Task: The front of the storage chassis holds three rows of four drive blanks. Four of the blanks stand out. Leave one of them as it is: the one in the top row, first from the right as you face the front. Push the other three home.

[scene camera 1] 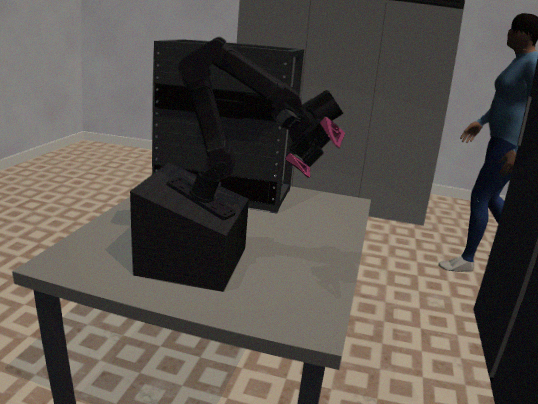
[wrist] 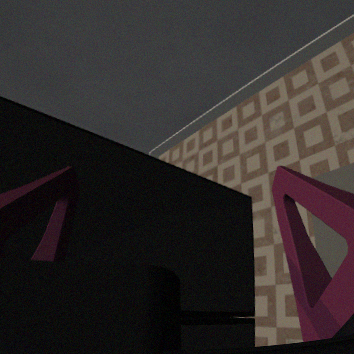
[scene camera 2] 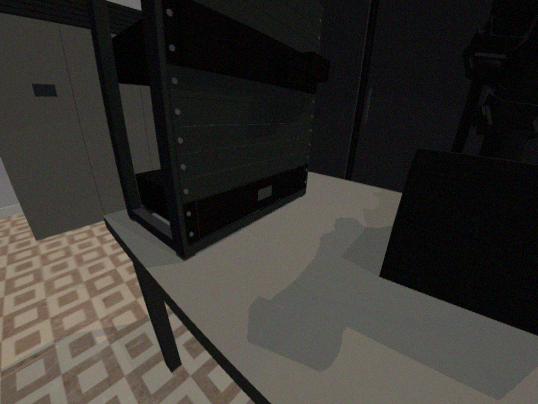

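Pixels of known places: gripper, between the fingertips: [scene camera 1: 322, 161] [wrist: 175, 177]; arm's base, origin of its link: [scene camera 1: 200, 199] [scene camera 2: 493, 177].
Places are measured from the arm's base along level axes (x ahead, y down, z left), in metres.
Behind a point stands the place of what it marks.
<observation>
The rack [scene camera 1: 296, 100] [scene camera 2: 159, 100] {x 0.380, y -0.098, z 0.457 m} stands at the back of the table. A black band [scene camera 1: 250, 106] {x 0.401, y -0.197, z 0.065 m} [scene camera 2: 235, 50] {x 0.380, y -0.188, z 0.320 m} crosses its upper part, and a black unit with a small grey label [scene camera 1: 250, 192] {x 0.452, y 0.129, z 0.065 m} [scene camera 2: 225, 210] {x 0.389, y 0.121, z 0.346 m} sits at its bottom. Which one is the storage chassis I cannot tell. The drive blanks cannot be made out in the dark, nor which stand out. My gripper [scene camera 1: 324, 161] {x -0.047, y -0.185, z -0.342 m} [wrist: 175, 177] {x -0.047, y -0.185, z -0.342 m} is open, its pink fingers wide apart with nothing between them. It hangs in the air above the table, to the right of the rack in scene camera 1, apart from it.
The arm stands on a black box [scene camera 1: 182, 240] {x -0.125, y 0.067, z -0.027 m} [scene camera 2: 465, 235] {x 0.006, y 0.070, z 0.156 m} on the grey table [scene camera 1: 295, 305] {x -0.053, y 0.198, z -0.323 m} [scene camera 2: 220, 295] {x 0.249, y 0.198, z 0.439 m}. Tall grey cabinets [scene camera 1: 335, 100] stand behind the rack. A person [scene camera 1: 507, 120] stands at the right. A large dark surface [wrist: 125, 210] fills the wrist view's lower left.
</observation>
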